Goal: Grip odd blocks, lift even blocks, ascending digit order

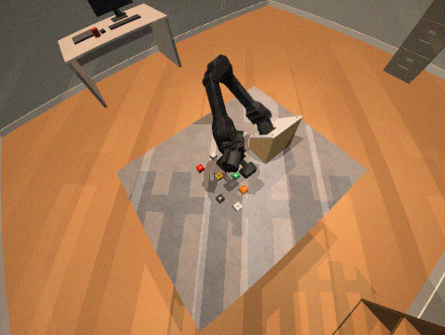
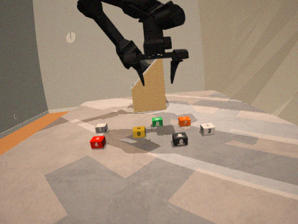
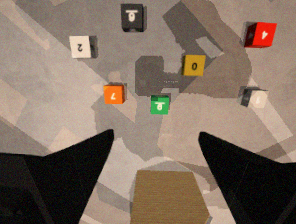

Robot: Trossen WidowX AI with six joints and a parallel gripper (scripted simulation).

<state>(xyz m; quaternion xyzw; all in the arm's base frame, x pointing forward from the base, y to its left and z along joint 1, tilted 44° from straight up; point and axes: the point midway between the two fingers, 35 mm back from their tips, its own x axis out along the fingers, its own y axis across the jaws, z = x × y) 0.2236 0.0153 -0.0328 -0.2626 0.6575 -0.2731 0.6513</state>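
Right now my gripper tip is 12 cm above the yellow block, 7 cm to the left of it and 7 cm short of it. The rest, counted from my gripper tip: black block 14 cm ahead, 12 cm below, 4 cm to the left; then green block 12 cm below, 1 cm to the right; then orange block 12 cm below, 7 cm to the left, 2 cm ahead.
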